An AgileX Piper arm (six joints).
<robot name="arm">
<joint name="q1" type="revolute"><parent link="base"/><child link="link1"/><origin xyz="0 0 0.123"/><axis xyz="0 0 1"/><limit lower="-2.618" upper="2.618"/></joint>
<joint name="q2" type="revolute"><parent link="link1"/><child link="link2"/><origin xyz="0 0 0"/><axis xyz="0 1 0"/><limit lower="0" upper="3.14"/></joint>
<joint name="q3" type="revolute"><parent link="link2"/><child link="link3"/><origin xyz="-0.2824 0 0.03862"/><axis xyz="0 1 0"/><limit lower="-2.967" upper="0"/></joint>
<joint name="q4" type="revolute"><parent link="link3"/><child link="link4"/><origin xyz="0.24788 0 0.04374"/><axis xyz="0.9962 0 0.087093"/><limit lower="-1.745" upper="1.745"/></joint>
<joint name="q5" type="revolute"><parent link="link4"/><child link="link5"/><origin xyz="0 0 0"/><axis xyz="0 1 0"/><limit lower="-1.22" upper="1.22"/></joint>
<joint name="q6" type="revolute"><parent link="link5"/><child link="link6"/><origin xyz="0.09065 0 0.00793"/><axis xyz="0.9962 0 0.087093"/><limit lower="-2.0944" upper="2.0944"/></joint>
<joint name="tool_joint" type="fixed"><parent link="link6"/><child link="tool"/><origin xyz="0 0 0" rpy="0 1.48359 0"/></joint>
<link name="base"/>
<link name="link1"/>
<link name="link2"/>
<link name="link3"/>
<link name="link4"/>
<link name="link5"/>
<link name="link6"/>
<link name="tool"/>
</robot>
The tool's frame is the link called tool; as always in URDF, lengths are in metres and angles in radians.
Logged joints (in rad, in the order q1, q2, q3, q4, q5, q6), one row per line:
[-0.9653 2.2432 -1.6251 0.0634 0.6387 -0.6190]
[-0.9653 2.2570 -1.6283 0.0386 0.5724 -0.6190]
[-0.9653 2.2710 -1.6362 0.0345 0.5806 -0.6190]
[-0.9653 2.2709 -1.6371 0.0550 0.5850 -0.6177]
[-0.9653 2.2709 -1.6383 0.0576 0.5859 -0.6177]
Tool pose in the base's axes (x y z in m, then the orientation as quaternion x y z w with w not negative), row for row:
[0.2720 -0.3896 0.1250 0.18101 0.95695 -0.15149 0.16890]
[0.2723 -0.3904 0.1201 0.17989 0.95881 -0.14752 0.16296]
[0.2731 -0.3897 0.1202 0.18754 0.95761 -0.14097 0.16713]
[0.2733 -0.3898 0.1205 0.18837 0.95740 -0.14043 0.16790]
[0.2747 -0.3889 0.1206 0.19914 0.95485 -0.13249 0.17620]
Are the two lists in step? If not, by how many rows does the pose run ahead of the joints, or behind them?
The pose runs 1 row ahead of the joints: the pose in row i belongs to the joints in row i + 1.
